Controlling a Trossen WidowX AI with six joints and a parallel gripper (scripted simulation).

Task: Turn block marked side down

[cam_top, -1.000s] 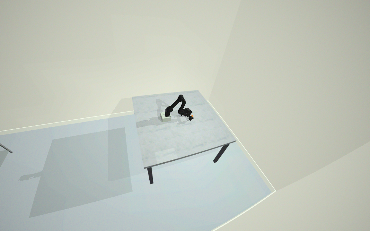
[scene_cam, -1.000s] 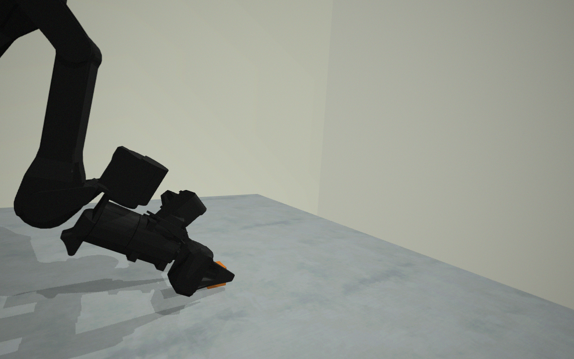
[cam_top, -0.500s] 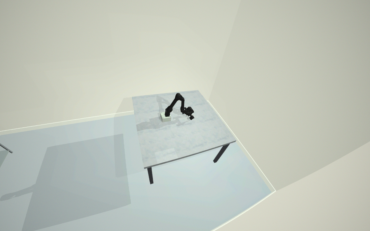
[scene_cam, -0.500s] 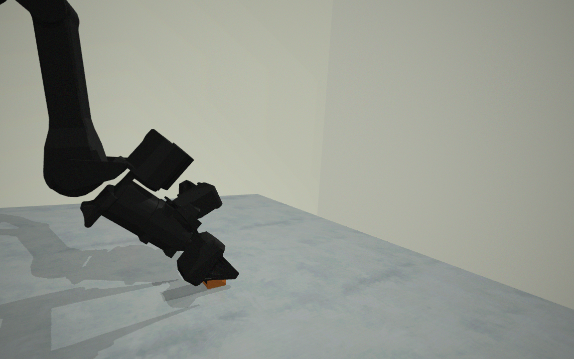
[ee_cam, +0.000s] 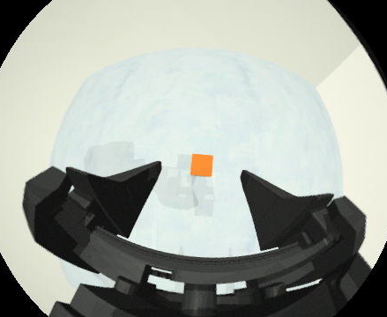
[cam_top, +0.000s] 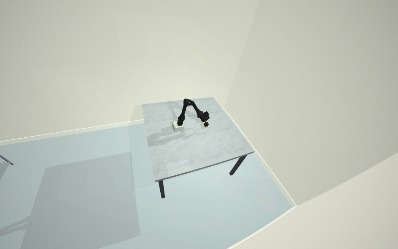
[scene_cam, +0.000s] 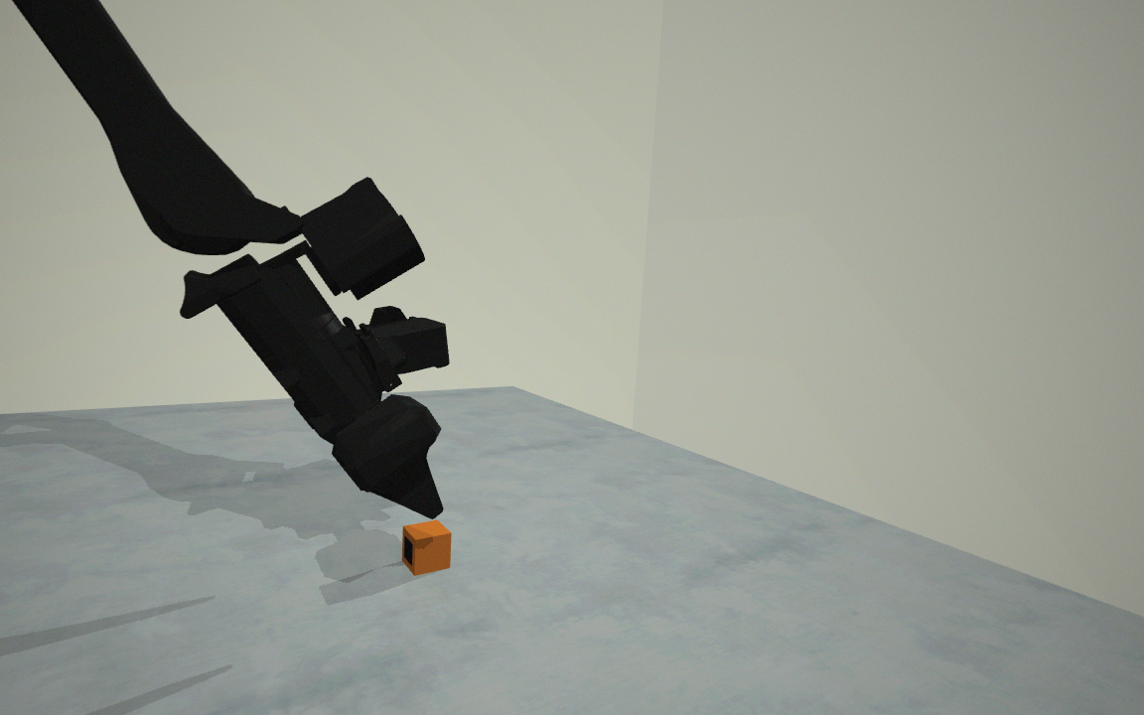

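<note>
My gripper tip is 5 cm above the block.
</note>
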